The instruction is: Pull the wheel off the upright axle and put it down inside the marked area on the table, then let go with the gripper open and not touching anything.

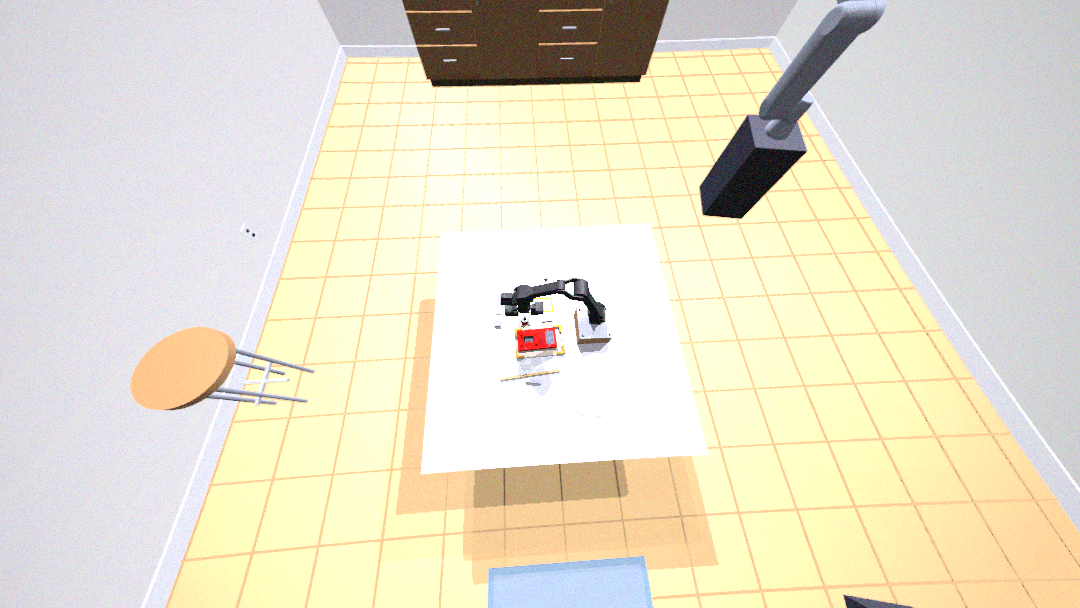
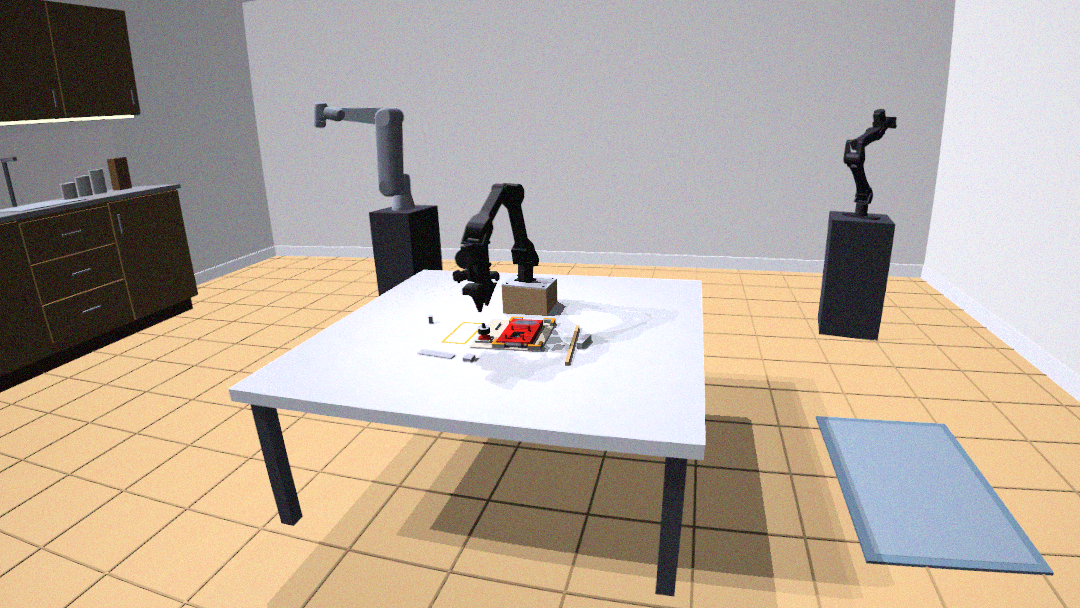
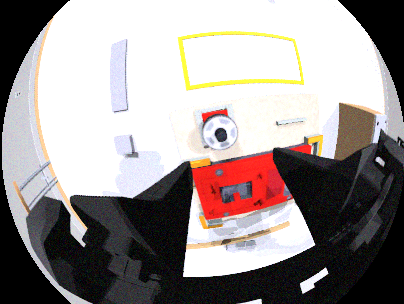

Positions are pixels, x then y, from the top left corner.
Labels:
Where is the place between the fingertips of my gripper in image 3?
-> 233, 160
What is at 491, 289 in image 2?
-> My gripper.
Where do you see a grey wheel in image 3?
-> At 216, 120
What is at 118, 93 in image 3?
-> A flat grey bar.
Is my gripper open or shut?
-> Open.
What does my gripper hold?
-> Nothing.

